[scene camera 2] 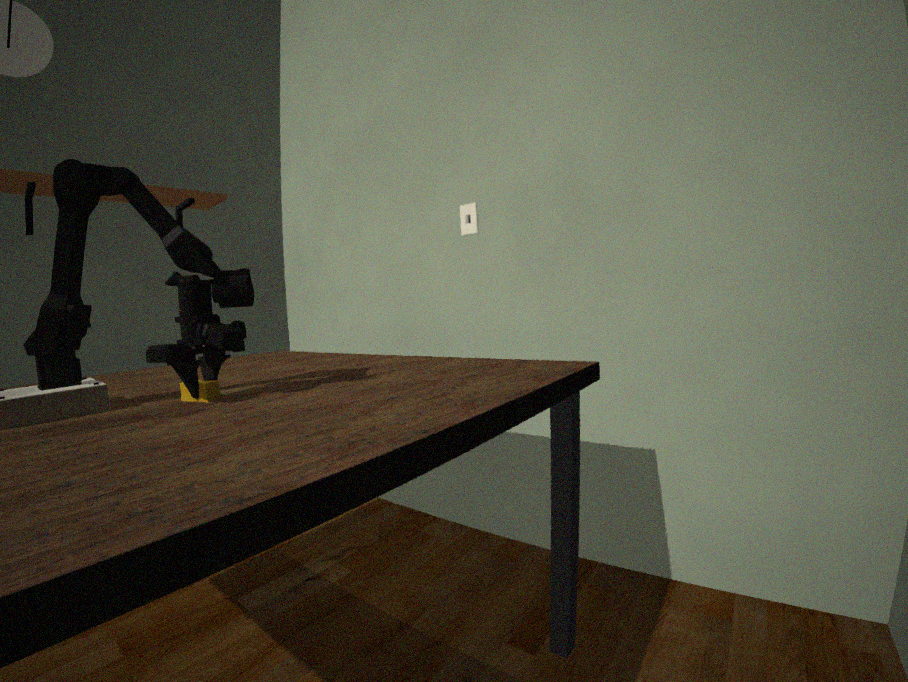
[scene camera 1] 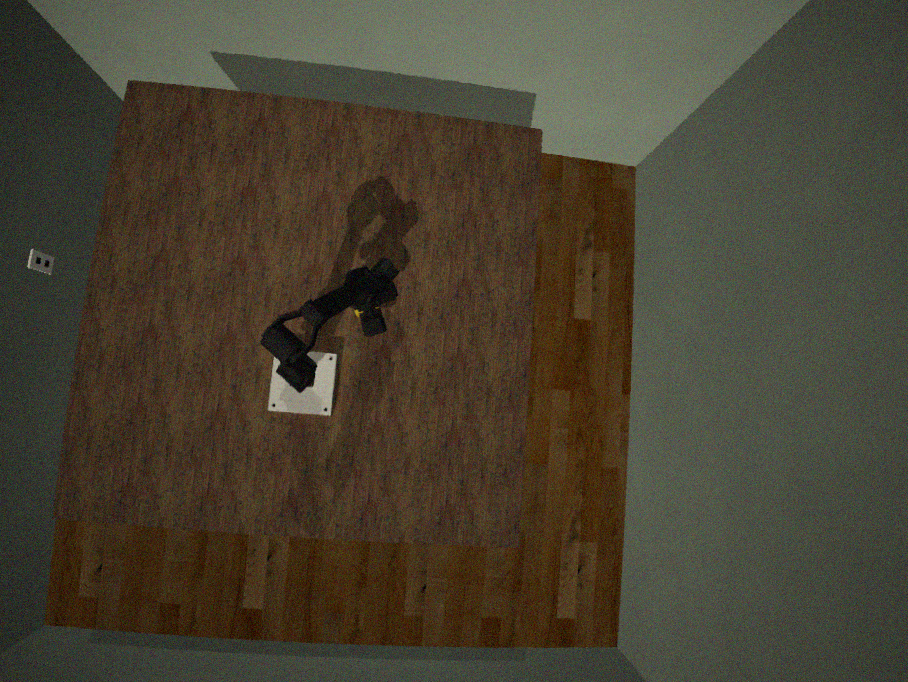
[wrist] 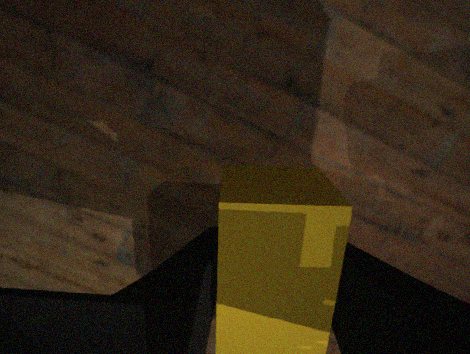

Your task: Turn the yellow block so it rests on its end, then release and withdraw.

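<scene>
The yellow block lies on its long side on the table. In the wrist view its long top face runs down out of the frame. My gripper points down at it and is shut on it, with one dark finger against each long side. In scene camera 1 the arm hides most of the block and the fingertips. In scene camera 2 the near finger covers part of the block, and its underside appears to be at table level.
The arm's white base plate is on the table close to the block, to its left in scene camera 2. An orange-brown shelf is on the wall behind the arm. The table's dark edge shows in scene camera 2.
</scene>
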